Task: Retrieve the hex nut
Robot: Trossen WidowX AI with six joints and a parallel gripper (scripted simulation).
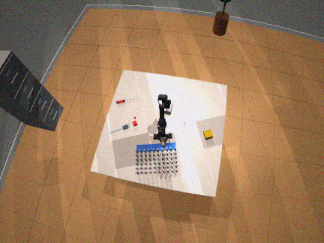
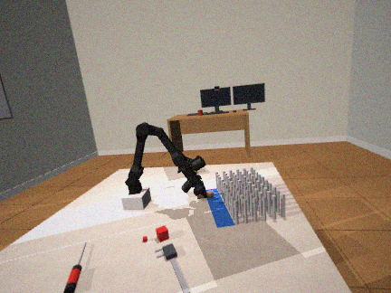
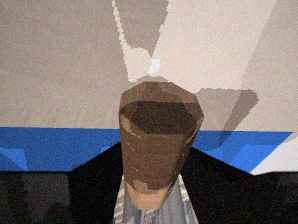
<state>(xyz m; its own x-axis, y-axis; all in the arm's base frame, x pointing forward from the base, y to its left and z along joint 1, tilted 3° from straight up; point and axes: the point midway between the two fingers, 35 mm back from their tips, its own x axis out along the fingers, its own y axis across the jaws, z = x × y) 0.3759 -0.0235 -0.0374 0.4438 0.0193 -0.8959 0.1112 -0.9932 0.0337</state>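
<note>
Right now the blue taped strip is 7 cm to the right of my gripper tip, 5 cm ahead of it and 2 cm below it. The rest, counted from my gripper tip: tiny red cube (32 cm to the right, 27 cm behind, 1 cm below); yellow block (46 cm to the left, 10 cm behind); hex nut (21 cm ahead, 2 cm to the left, 2 cm below).
</note>
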